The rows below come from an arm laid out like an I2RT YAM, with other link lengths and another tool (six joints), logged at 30 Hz.
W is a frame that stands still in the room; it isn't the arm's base.
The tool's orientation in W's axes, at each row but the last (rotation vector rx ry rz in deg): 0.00 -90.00 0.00; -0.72 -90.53 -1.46; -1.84 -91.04 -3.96; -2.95 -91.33 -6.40; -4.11 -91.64 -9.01; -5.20 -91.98 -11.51
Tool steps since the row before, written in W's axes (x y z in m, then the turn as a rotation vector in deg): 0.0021 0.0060 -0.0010 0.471 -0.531 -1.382; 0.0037 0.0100 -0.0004 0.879 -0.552 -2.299; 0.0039 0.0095 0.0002 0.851 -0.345 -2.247; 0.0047 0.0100 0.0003 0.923 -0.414 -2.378; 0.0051 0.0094 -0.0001 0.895 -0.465 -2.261; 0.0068 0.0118 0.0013 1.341 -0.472 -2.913
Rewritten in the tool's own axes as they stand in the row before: -0.0010 0.0060 -0.0021 -1.382 -0.531 -0.471; -0.0005 0.0101 -0.0035 -2.303 -0.550 -0.871; -0.0001 0.0097 -0.0033 -2.255 -0.344 -0.831; -0.0002 0.0104 -0.0036 -2.385 -0.410 -0.906; -0.0008 0.0100 -0.0037 -2.265 -0.458 -0.889; 0.0002 0.0129 -0.0045 -2.935 -0.431 -1.307
